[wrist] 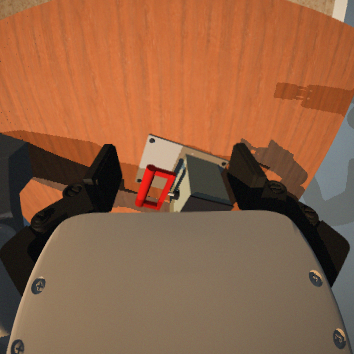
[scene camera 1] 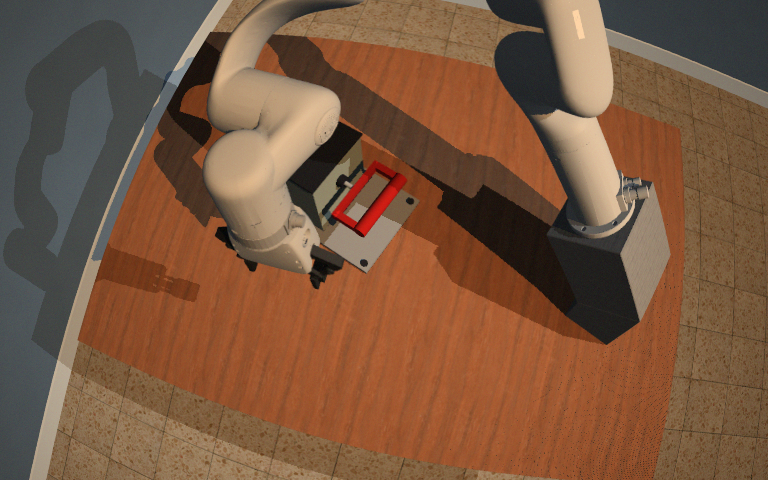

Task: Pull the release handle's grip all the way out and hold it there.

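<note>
The release handle is a red rectangular frame whose thick round grip (scene camera 1: 382, 204) (wrist: 145, 186) is on the side away from the dark box (scene camera 1: 322, 161) (wrist: 207, 180). A short rod with a black collar joins the frame to the box's pale front. The box stands on a light grey plate (scene camera 1: 353, 247) (wrist: 162, 152) with dark corner bolts. My gripper (scene camera 1: 283, 275) (wrist: 174, 158) is open and empty. It hangs above the table, beside the box in the scene view. In the wrist view the handle and box show between the spread fingers, lower down. My arm hides part of the box and plate in the scene view.
The wooden table (scene camera 1: 396, 350) (wrist: 165, 65) carries the plate and box. My arm's dark pedestal (scene camera 1: 645, 254) (wrist: 12, 165) stands on the right in the scene view. Tiled floor and a blue-grey surface lie beyond the table's edges. Arm shadows cross the table.
</note>
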